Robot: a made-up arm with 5 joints.
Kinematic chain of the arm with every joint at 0, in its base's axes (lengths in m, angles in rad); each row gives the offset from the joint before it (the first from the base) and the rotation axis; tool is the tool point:
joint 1: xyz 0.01 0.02 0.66 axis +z
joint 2: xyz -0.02 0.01 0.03 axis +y
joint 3: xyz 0.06 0 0.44 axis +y
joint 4: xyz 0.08 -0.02 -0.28 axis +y
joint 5: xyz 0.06 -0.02 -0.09 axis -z
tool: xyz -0.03 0.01 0
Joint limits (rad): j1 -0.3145..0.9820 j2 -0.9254..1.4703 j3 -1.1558..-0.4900 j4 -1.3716..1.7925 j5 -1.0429..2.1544
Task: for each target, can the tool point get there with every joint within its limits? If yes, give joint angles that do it. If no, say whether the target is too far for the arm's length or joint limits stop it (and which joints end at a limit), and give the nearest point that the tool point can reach.
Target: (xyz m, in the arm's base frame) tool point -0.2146 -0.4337 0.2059
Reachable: no: joint limits stop it (at a limit: joint 1, joint 2, joint 3, joint 5) | nearest point 0.1463 -0.0778 0.3916 | short by 0.540 m
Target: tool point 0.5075 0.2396 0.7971
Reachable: yes | joints 0.4129 0.6154 -0.9087 -0.9673 1.1731
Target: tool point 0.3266 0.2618 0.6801
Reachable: yes | joints 0.6482 0.5741 -0.8755 1.1688 1.2148
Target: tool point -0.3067 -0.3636 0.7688
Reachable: no: joint limits stop it (at a limit: joint 2, joint 3, joint 4, joint 5) | nearest point -0.0336 -0.0328 0.9413 | short by 0.462 m
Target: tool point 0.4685 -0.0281 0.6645
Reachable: yes | joints -0.0969 0.6687 -1.0245 0.9132 0.6714
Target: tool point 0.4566 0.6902 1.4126
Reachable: no: too far | nearest point 0.2811 0.4070 1.1211 | short by 0.443 m
